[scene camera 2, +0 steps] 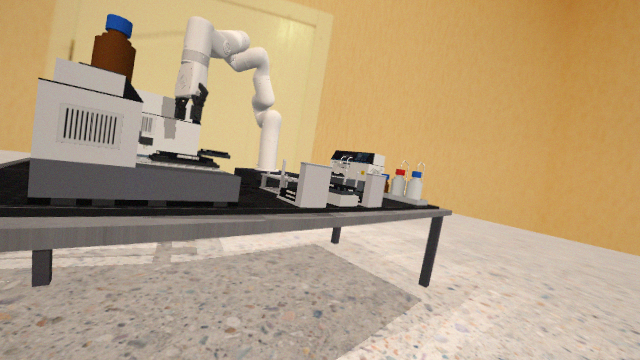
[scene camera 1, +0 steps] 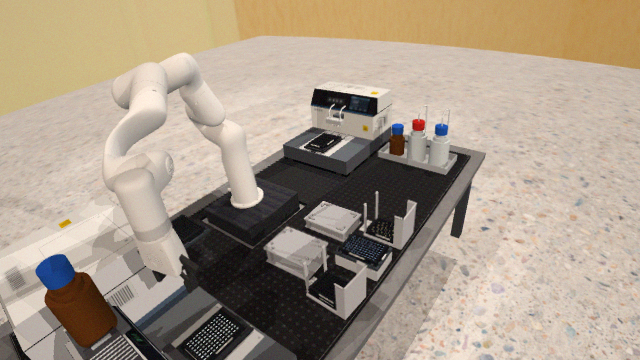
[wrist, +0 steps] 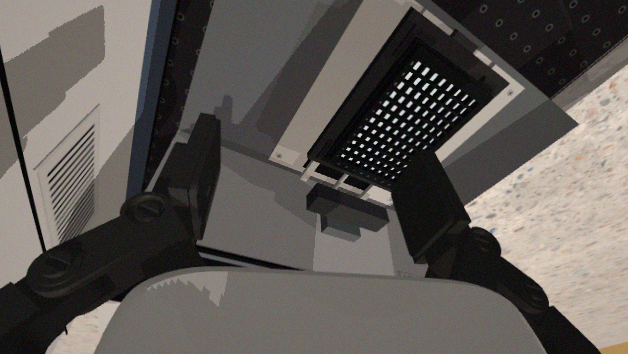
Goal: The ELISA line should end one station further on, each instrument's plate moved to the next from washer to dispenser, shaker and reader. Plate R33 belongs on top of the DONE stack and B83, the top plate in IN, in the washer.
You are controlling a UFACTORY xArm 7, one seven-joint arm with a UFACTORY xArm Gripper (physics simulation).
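Places are measured from the arm's base along level axes (x right, y up, z back), in centimetres.
Pixels of known places: gripper, fingertip midpoint: (scene camera 2: 187, 119) (scene camera 1: 177, 283) (wrist: 317, 158); arm's base, link origin: (scene camera 2: 266, 170) (scene camera 1: 247, 198).
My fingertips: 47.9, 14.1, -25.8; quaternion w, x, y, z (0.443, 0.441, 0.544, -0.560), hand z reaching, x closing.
Ahead of a thing's pixels: the offset from my fingertips to its top centre, as dx, dy, dz. "spot": to the spot under its first point.
My gripper (scene camera 1: 174, 280) (scene camera 2: 189, 117) (wrist: 317, 158) is open and empty, high over the near instrument with the amber bottle. A dark plate with pale wells @(+1.9, -10.2, -10.0) (scene camera 1: 212, 332) (wrist: 407, 120) lies on that instrument's carrier, beyond the fingers and apart from them. A black plate @(-19.6, -7.9, +26.5) (scene camera 1: 186, 229) (scene camera 2: 215, 153) sits on the tray out of the large white instrument. A black plate @(-95.3, -9.5, +21.2) (scene camera 1: 324, 142) sits on the far washer (scene camera 1: 350, 127). The nearer rack @(spot: -27.3, -13.9, -31.1) (scene camera 1: 354, 295) (scene camera 2: 314, 185) and farther rack @(spot: -58.1, -11.0, -33.4) (scene camera 1: 407, 222) (scene camera 2: 372, 190) hold dark plates. Another plate @(-44.0, -13.0, -25.2) (scene camera 1: 365, 248) rests on a white block between them. Plate labels are unreadable.
The large white instrument @(+11.0, +7.1, +28.3) (scene camera 1: 30, 280) (scene camera 2: 185, 137) (wrist: 125, 30) stands beside the gripper. The amber bottle @(spot: +19.5, +12.6, -2.4) (scene camera 1: 80, 310) (scene camera 2: 114, 52) rises near it. Two pale boxes @(spot: -34.8, -14.0, -6.7) (scene camera 1: 295, 247) @(spot: -55.0, -16.1, -7.6) (scene camera 1: 332, 217) stand behind the racks. A bottle tray (scene camera 1: 417, 162) stands beside the washer.
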